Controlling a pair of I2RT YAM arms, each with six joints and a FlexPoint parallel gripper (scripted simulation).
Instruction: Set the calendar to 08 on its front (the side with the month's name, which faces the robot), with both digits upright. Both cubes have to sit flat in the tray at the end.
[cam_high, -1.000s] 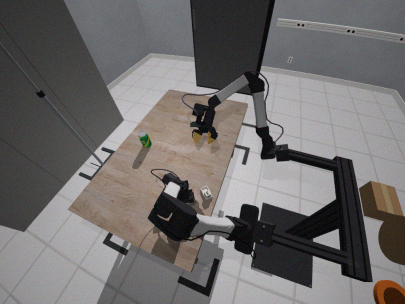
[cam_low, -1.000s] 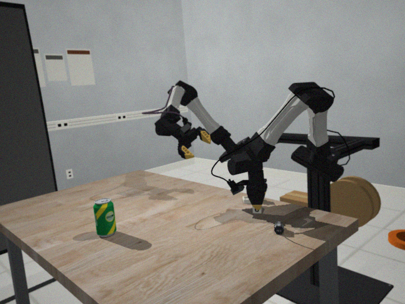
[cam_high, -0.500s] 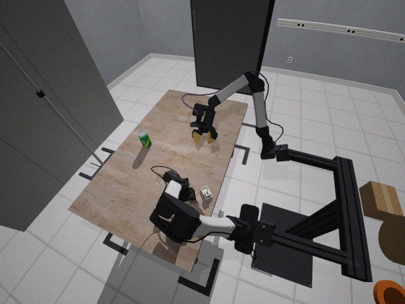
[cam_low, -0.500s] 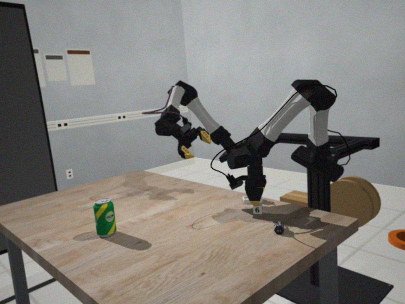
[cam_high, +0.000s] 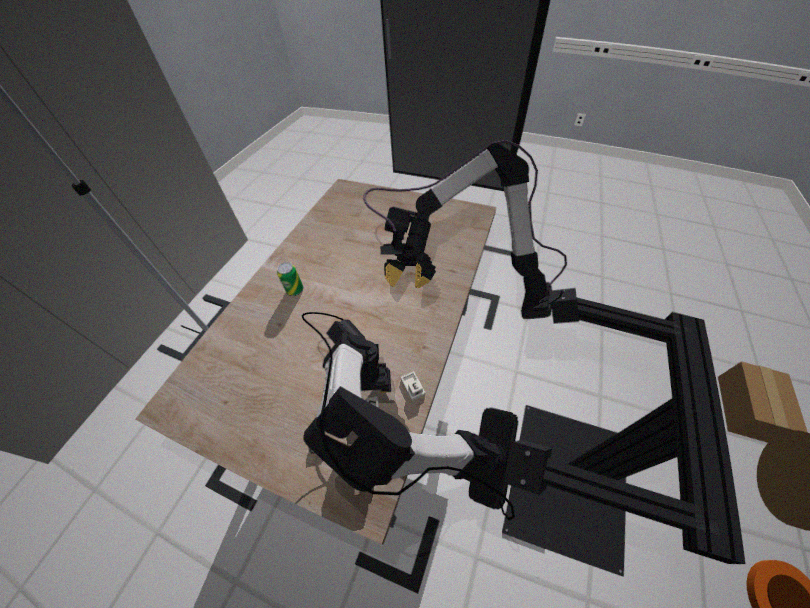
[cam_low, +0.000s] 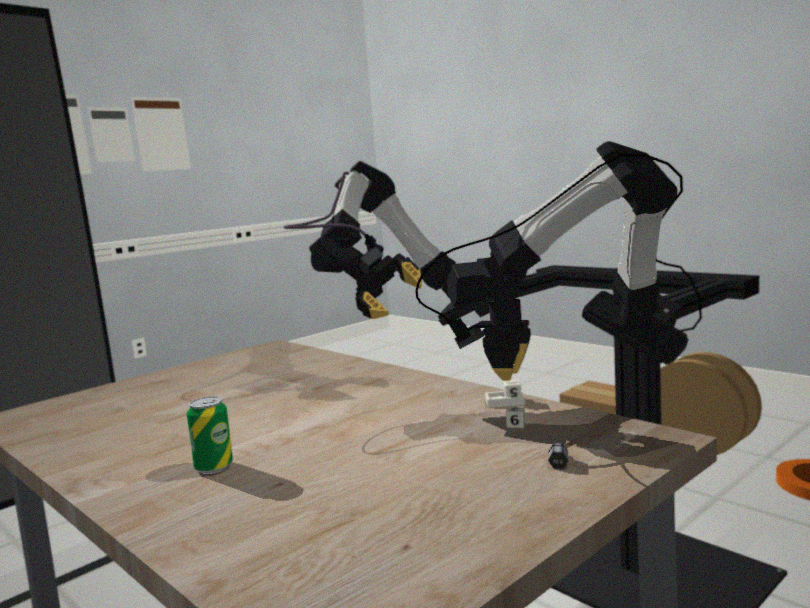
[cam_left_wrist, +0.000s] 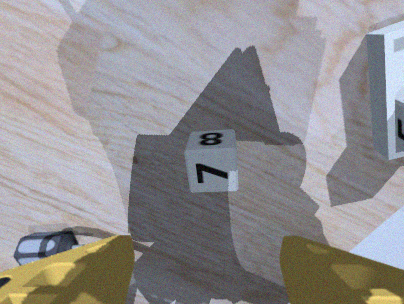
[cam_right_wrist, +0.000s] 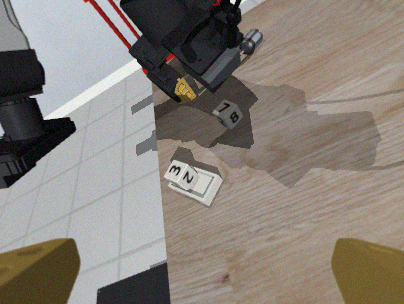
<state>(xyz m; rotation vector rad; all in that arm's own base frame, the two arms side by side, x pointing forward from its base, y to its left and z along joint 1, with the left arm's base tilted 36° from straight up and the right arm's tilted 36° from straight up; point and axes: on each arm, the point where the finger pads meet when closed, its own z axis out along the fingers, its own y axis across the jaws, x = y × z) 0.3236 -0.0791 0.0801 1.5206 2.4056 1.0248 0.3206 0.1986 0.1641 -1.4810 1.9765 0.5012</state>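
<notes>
Right now my left hand is 9 cm to the left of the white tray, 9 cm above it and 8 cm past it. Also, from my left hand: can 48 cm ahead, 27 cm to the right, 4 cm below.
</notes>
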